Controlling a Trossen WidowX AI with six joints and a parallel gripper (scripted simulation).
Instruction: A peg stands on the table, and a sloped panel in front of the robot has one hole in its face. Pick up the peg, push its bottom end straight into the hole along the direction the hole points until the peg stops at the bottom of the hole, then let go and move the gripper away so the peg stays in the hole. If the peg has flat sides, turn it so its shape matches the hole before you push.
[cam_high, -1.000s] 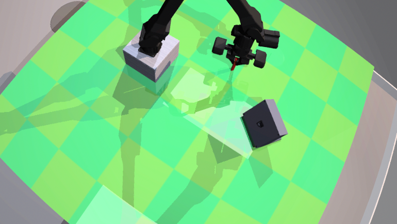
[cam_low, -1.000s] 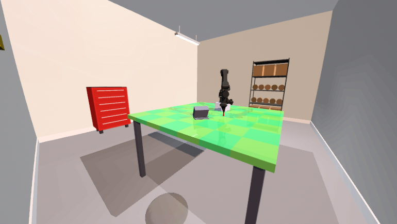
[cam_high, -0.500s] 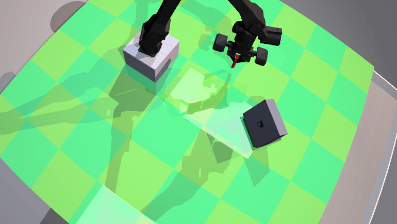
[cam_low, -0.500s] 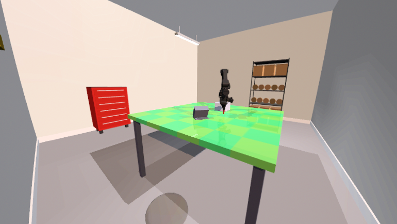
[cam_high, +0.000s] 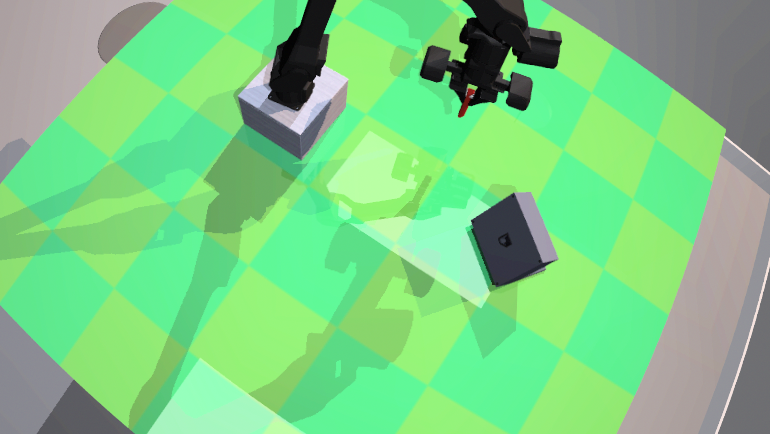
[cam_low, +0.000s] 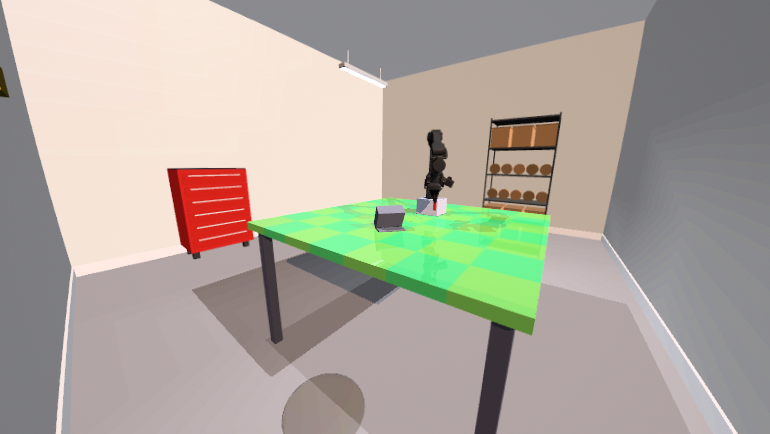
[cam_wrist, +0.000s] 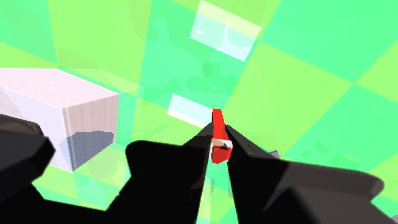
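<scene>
Now: the panel 18 cm ahead of my gripper tip, 17 cm to the right of it and 7 cm below it. The rest, counted from my gripper tip: red peg (2 cm above).
</scene>
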